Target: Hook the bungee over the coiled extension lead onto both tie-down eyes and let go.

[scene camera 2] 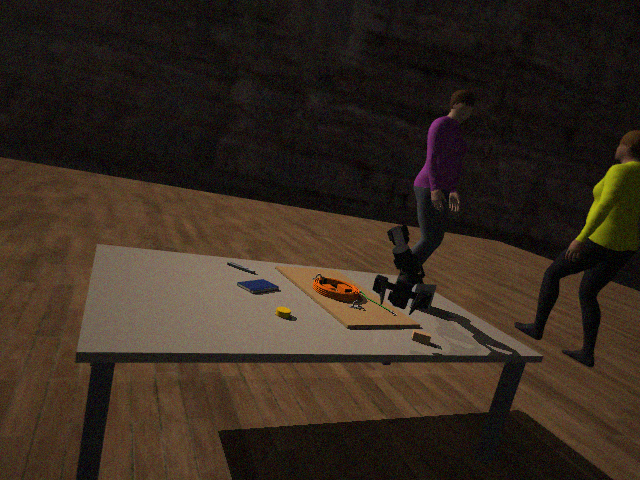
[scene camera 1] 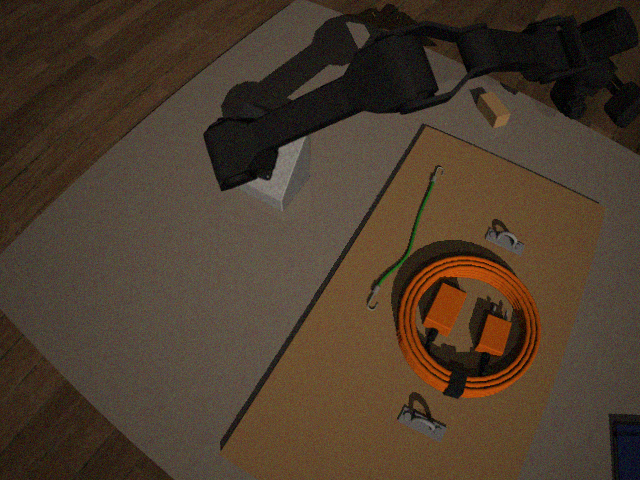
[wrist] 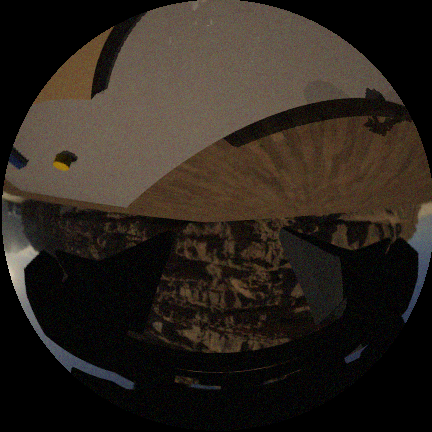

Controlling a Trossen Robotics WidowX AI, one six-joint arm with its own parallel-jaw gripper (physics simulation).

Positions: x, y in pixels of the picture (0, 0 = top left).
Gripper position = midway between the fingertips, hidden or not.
my gripper: scene camera 2 395, 308; scene camera 1 624, 89; wrist 226, 234
orange coiled extension lead: scene camera 2; scene camera 1; not seen in the wrist view (out of frame)
same spot on brown board: (scene camera 2: 372, 315) = (scene camera 1: 504, 199)
same spot on orange coiled extension lead: (scene camera 1: 448, 302) = (scene camera 2: 344, 286)
